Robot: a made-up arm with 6 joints. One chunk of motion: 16 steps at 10 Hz.
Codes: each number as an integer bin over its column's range. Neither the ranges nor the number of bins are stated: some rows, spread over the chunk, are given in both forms.
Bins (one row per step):
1: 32 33 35 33 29 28
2: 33 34 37 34 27 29
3: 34 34 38 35 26 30
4: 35 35 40 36 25 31
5: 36 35 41 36 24 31
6: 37 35 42 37 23 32
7: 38 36 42 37 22 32
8: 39 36 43 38 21 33
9: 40 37 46 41 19 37
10: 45 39 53 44 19 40
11: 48 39 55 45 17 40
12: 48 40 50 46 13 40
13: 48 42 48 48 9 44
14: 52 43 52 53 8 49
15: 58 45 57 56 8 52
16: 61 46 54 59 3 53
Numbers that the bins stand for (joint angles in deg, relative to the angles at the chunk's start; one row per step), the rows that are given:
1: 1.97 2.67 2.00 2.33 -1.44 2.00
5: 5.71 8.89 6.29 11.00 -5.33 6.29
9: 9.46 15.11 9.86 25.44 -9.22 14.86
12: 16.95 24.44 12.71 39.89 -13.89 19.14
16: 29.13 43.11 15.57 77.44 -21.67 37.71
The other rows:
2: 2.90 5.78 3.43 5.22 -3.00 3.43
3: 3.84 5.78 4.14 8.11 -3.78 4.86
4: 4.78 8.89 5.57 11.00 -4.56 6.29
6: 6.65 8.89 7.00 13.89 -6.11 7.71
7: 7.59 12.00 7.00 13.89 -6.89 7.71
8: 8.52 12.00 7.71 16.78 -7.67 9.14
10: 14.14 21.33 14.86 34.11 -9.22 19.14
11: 16.95 21.33 16.29 37.00 -10.78 19.14
13: 16.95 30.67 11.29 45.67 -17.00 24.86
14: 20.70 33.78 14.14 60.11 -17.78 32.00
15: 26.32 40.00 17.71 68.78 -17.78 36.29

